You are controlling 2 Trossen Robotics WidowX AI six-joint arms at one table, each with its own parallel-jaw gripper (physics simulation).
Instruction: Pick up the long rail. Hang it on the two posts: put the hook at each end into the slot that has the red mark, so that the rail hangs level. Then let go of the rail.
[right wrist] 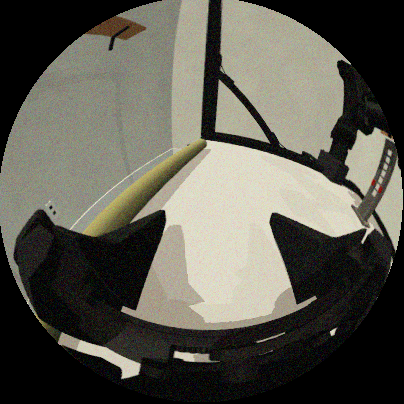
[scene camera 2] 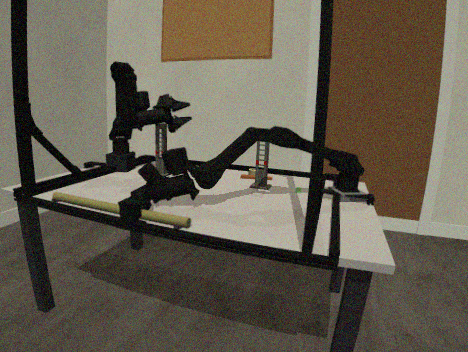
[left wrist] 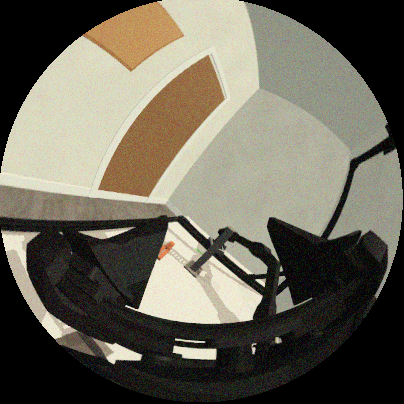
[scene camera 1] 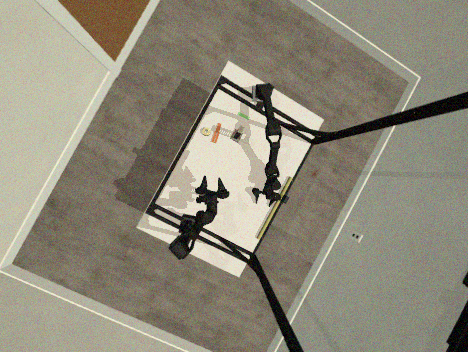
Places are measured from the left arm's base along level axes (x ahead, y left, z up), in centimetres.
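Pixels of known places: left gripper, fingertip midpoint: (scene camera 2: 190, 111) (left wrist: 219, 221) (scene camera 1: 211, 176); right gripper, fingertip midpoint: (right wrist: 220, 216) (scene camera 2: 124, 198) (scene camera 1: 262, 205); left arm's base, link origin: (right wrist: 335, 157) (scene camera 2: 120, 153) (scene camera 1: 188, 226); right arm's base, link origin: (scene camera 2: 347, 190) (scene camera 1: 260, 93).
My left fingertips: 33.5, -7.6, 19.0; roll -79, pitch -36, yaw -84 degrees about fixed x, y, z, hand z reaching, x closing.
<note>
For each thing: its top centre in the pictures, then the offset to it from my left fingertips, as dx, dy, dz. "pt": a spot on its surface instead.
- long yellow rail, top centre: (right wrist: 113, 196) (scene camera 2: 110, 204) (scene camera 1: 276, 208) -12.8, -46.0, -24.0
- grey slotted post, top centre: (scene camera 2: 161, 123) -12.7, +2.0, -5.2
- orange block, top centre: (left wrist: 165, 247) (scene camera 2: 256, 175) (scene camera 1: 216, 132) +27.1, +2.9, -25.4
- yellow ring, top centre: (scene camera 1: 206, 131) +26.2, +9.4, -24.1
- green piece, top centre: (scene camera 2: 298, 189) (scene camera 1: 243, 115) +42.3, -11.8, -26.5
- black box, surface spot: (scene camera 2: 131, 210) (scene camera 1: 287, 198) pt -4.3, -51.9, -23.1
The long yellow rail (scene camera 1: 270, 218) (scene camera 2: 90, 203) (right wrist: 130, 202) lies on the table along its edge; its hooks cannot be made out. One grey slotted post (scene camera 2: 160, 142) (right wrist: 383, 172) with red marks stands near the left arm. The other post (scene camera 2: 261, 160) (left wrist: 212, 250) also stands upright, with red marks showing in scene camera 2. My right gripper (scene camera 1: 264, 201) (scene camera 2: 136, 186) (right wrist: 220, 216) is open and empty, low beside the rail, partly over it in scene camera 1. My left gripper (scene camera 1: 212, 181) (scene camera 2: 190, 111) is open and empty, raised high and away from the rail.
An orange block (scene camera 1: 216, 133) (scene camera 2: 267, 178) (left wrist: 166, 250) lies near one post, with a yellow ring (scene camera 1: 206, 131) beside it. A green piece (scene camera 1: 243, 116) (scene camera 2: 298, 190) lies nearby. Black frame bars edge the table, with a black box (scene camera 1: 285, 199) (scene camera 2: 131, 210) beside the rail.
</note>
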